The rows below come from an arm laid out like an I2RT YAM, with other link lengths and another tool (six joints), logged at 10 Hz.
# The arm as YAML. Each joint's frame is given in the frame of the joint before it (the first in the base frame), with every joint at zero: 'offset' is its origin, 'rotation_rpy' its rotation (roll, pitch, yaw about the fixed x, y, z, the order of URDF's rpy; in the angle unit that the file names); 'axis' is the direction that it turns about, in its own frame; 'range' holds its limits. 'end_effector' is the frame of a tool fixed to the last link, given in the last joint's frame.
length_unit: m
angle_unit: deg
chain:
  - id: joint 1
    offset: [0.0, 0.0, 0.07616]
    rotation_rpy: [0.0, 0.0, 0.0]
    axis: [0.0, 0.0, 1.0]
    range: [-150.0, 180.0]
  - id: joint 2
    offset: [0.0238, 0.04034, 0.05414]
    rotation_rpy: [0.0, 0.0, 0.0]
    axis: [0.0, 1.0, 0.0]
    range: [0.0, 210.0]
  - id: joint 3
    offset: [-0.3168, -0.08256, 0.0]
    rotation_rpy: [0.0, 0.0, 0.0]
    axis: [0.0, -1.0, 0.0]
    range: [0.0, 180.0]
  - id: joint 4
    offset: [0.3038, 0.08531, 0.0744]
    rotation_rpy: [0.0, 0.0, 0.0]
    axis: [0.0, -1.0, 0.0]
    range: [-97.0, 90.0]
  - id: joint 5
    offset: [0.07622, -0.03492, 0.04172]
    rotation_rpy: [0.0, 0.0, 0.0]
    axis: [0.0, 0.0, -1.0]
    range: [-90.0, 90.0]
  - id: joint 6
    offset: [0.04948, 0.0, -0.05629]
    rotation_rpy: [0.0, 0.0, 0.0]
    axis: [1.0, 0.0, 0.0]
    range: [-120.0, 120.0]
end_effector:
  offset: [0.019, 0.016, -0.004]
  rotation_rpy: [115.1, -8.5, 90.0]
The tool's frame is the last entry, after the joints.
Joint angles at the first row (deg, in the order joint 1, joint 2, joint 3, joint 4, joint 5, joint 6):
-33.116, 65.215, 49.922, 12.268, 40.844, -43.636
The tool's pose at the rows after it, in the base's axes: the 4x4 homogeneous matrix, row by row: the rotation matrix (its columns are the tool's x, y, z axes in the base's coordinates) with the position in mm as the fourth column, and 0 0 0 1 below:
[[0.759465, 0.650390, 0.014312, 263.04], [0.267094, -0.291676, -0.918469, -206.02], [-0.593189, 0.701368, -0.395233, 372.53], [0, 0, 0, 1]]
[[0.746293, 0.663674, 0.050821, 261.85], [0.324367, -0.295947, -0.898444, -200.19], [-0.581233, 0.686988, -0.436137, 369.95], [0, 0, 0, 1]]
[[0.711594, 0.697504, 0.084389, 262.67], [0.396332, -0.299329, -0.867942, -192.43], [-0.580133, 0.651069, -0.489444, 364.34], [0, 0, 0, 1]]
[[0.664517, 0.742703, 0.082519, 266.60], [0.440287, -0.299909, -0.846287, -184.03], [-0.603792, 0.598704, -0.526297, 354.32], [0, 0, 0, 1]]
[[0.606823, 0.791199, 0.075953, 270.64], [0.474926, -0.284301, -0.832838, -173.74], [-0.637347, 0.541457, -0.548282, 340.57], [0, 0, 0, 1]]
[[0.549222, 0.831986, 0.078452, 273.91], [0.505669, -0.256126, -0.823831, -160.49], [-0.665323, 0.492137, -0.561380, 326.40], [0, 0, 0, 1]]
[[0.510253, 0.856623, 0.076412, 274.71], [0.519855, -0.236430, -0.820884, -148.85], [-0.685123, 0.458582, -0.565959, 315.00], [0, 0, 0, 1]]
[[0.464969, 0.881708, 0.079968, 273.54], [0.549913, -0.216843, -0.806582, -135.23], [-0.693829, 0.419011, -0.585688, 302.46], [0, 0, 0, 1]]
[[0.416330, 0.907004, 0.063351, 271.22], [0.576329, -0.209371, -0.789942, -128.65], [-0.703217, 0.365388, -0.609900, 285.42], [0, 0, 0, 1]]
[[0.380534, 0.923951, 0.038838, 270.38], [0.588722, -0.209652, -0.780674, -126.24], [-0.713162, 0.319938, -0.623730, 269.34], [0, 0, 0, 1]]
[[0.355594, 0.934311, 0.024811, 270.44], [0.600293, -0.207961, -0.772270, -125.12], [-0.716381, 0.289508, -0.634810, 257.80], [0, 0, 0, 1]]
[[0.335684, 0.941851, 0.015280, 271.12], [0.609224, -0.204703, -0.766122, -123.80], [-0.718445, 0.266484, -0.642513, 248.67], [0, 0, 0, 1]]
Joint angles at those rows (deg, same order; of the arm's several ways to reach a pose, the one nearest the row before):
-33.131, 64.651, 49.921, 10.211, 39.960, -42.055
-32.888, 63.858, 50.228, 6.117, 37.645, -39.653
-32.216, 63.502, 50.775, 0.956, 35.025, -37.724
-30.638, 63.961, 50.812, -2.575, 34.765, -37.647
-28.598, 64.335, 49.822, -4.512, 35.064, -38.696
-26.085, 64.293, 48.194, -5.504, 35.535, -39.754
-23.868, 63.951, 46.526, -5.915, 36.618, -40.339
-21.568, 63.393, 44.917, -7.698, 36.920, -39.908
-20.621, 63.682, 43.166, -9.168, 36.650, -39.731
-20.205, 64.626, 41.614, -9.405, 36.827, -39.804
-20.043, 65.535, 40.591, -9.329, 36.608, -39.814
-19.783, 66.393, 39.823, -9.098, 36.486, -39.814

